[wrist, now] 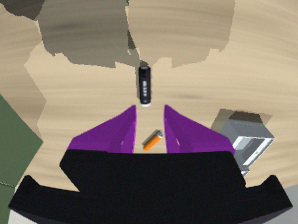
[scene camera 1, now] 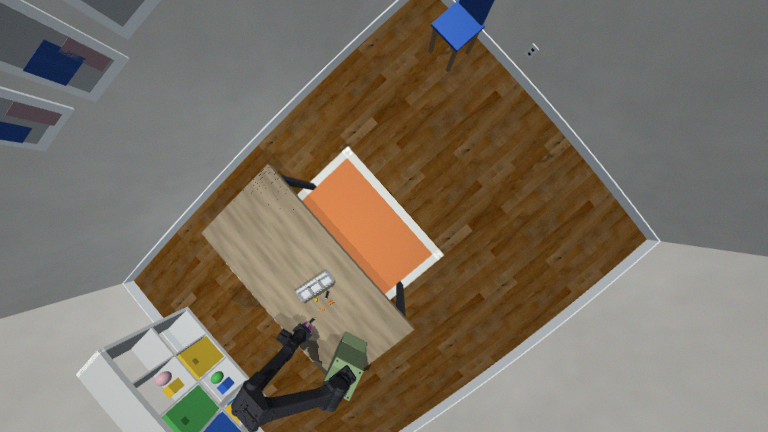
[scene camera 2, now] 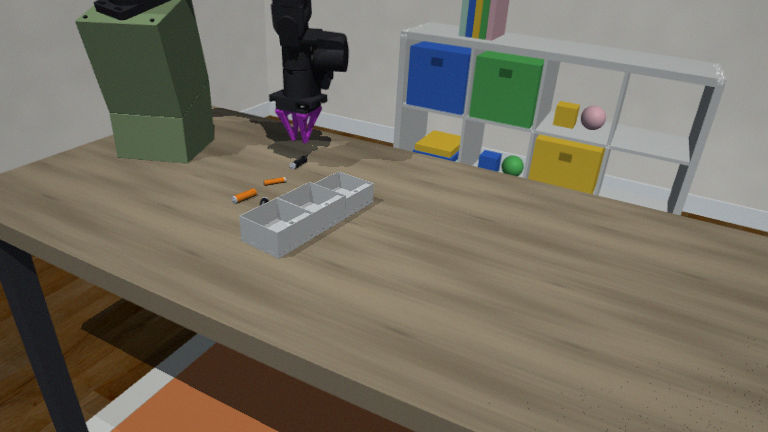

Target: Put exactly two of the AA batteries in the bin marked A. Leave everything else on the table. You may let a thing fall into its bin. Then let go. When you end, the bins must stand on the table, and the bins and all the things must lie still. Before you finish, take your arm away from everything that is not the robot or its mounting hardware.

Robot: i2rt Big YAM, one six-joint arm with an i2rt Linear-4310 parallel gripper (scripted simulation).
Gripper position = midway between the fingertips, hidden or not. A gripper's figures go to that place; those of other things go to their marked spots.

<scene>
The gripper point(wrist: 150, 110): 13 cm from the lens. A tray point(wrist: 245, 135) is 23 cm from the lens.
</scene>
